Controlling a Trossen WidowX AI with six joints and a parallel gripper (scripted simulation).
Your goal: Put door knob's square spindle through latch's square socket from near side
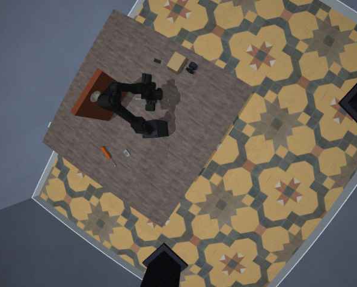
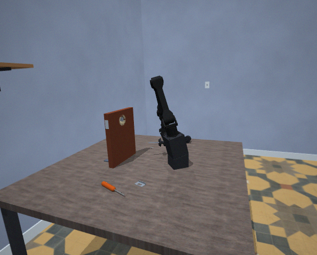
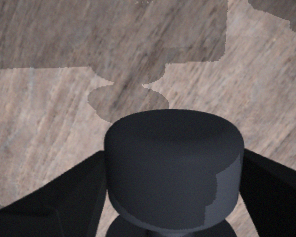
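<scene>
The grey latch lies 230 mm to the left of my hand, 230 mm ahead of it and 170 mm above it. From my hand the other things lie so: small black piece 230 mm to the right, 220 mm ahead, 130 mm below; then cardboard box 310 mm to the right, 100 mm below, 80 mm ahead; then white latch plate 380 mm to the left, 210 mm ahead, 170 mm above.
</scene>
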